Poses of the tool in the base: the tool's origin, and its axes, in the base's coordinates. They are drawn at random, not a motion.
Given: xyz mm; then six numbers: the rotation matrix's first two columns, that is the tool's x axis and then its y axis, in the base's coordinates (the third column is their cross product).
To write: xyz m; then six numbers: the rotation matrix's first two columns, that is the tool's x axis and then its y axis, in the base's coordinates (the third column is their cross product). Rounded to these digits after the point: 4 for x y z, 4 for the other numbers.
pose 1, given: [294.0 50.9 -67.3 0.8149 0.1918 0.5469 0.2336 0.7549 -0.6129]
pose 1, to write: [0.2940 0.0509 -0.0673 0.8149 0.1918 0.5469 0.2336 0.7549 -0.6129]
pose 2, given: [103.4 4.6 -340.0 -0.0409 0.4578 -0.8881 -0.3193 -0.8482 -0.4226]
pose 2, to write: [0.1034 0.0046 -0.3400 -0.0409 0.4578 -0.8881 -0.3193 -0.8482 -0.4226]
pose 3, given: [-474.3 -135.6 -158.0 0.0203 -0.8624 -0.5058 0.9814 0.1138 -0.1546]
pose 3, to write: [-0.4743 -0.1356 -0.1580 0.0203 -0.8624 -0.5058 0.9814 0.1138 -0.1546]
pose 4, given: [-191.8 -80.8 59.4 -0.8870 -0.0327 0.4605 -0.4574 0.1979 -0.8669]
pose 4, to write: [-0.1918 -0.0808 0.0594 -0.8870 -0.0327 0.4605 -0.4574 0.1979 -0.8669]
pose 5, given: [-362.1 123.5 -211.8 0.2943 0.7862 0.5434 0.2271 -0.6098 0.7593]
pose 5, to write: [-0.3621 0.1235 -0.2118 0.2943 0.7862 0.5434 0.2271 -0.6098 0.7593]
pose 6, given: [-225.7 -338.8 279.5 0.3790 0.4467 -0.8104 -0.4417 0.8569 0.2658]
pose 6, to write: [-0.2257 -0.3388 0.2795 0.3790 0.4467 -0.8104 -0.4417 0.8569 0.2658]
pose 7, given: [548.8 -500.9 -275.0 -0.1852 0.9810 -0.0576 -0.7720 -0.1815 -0.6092]
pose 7, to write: [0.5488 -0.5009 -0.2750 -0.1852 0.9810 -0.0576 -0.7720 -0.1815 -0.6092]
